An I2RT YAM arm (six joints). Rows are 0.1 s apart.
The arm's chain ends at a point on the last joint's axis. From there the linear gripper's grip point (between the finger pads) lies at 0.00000 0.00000 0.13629 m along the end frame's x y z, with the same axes.
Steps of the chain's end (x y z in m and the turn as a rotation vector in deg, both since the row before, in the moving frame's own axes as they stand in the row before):
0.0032 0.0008 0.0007 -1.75 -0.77 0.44
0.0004 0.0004 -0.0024 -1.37 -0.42 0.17
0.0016 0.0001 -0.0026 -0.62 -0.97 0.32
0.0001 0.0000 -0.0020 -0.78 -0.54 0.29
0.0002 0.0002 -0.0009 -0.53 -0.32 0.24
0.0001 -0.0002 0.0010 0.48 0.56 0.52
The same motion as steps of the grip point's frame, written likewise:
0.0014 0.0050 0.0006 -1.75 -0.77 0.44
-0.0006 0.0037 -0.0024 -1.37 -0.42 0.17
-0.0007 0.0016 -0.0026 -0.62 -0.97 0.32
-0.0012 0.0019 -0.0020 -0.78 -0.54 0.29
-0.0006 0.0015 -0.0009 -0.53 -0.32 0.24
0.0014 -0.0013 0.0010 0.48 0.56 0.52

